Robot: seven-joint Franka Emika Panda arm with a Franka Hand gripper.
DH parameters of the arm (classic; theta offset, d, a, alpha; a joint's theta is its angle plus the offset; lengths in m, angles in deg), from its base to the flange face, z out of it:
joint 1: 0 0.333 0 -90
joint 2: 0 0 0 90
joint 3: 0 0.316 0.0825 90
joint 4: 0 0 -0.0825 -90
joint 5: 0 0.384 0 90
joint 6: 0 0 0.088 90
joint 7: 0 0.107 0 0
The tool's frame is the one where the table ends.
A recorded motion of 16 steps. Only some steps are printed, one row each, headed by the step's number.
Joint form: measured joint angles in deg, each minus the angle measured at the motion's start. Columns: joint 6, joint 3, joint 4, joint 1, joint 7, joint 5, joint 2.
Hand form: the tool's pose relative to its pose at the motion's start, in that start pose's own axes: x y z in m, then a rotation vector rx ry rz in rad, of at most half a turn. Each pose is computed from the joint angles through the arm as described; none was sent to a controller.
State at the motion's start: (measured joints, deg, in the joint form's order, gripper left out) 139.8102 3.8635 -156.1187 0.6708 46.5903 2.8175 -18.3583
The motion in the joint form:
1: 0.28 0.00 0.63 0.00 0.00 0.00 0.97
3: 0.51 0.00 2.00 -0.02 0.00 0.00 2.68
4: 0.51 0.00 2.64 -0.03 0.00 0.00 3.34
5: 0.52 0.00 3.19 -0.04 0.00 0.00 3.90
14: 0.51 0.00 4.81 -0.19 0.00 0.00 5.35
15: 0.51 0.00 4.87 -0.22 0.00 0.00 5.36
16: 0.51 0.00 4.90 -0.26 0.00 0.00 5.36
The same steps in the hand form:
1: 0.0026 -0.0030 0.0018 -0.0002 -0.0014 -0.0001
3: 0.0079 -0.0091 0.0038 -0.0004 -0.0039 -0.0001
4: 0.0103 -0.0119 0.0040 -0.0001 -0.0047 -0.0001
5: 0.0124 -0.0142 0.0042 0.0003 -0.0052 -0.0001
14: 0.0192 -0.0206 0.0034 0.0035 -0.0045 0.0021
15: 0.0196 -0.0208 0.0031 0.0041 -0.0039 0.0026
16: 0.0199 -0.0207 0.0029 0.0045 -0.0035 0.0033

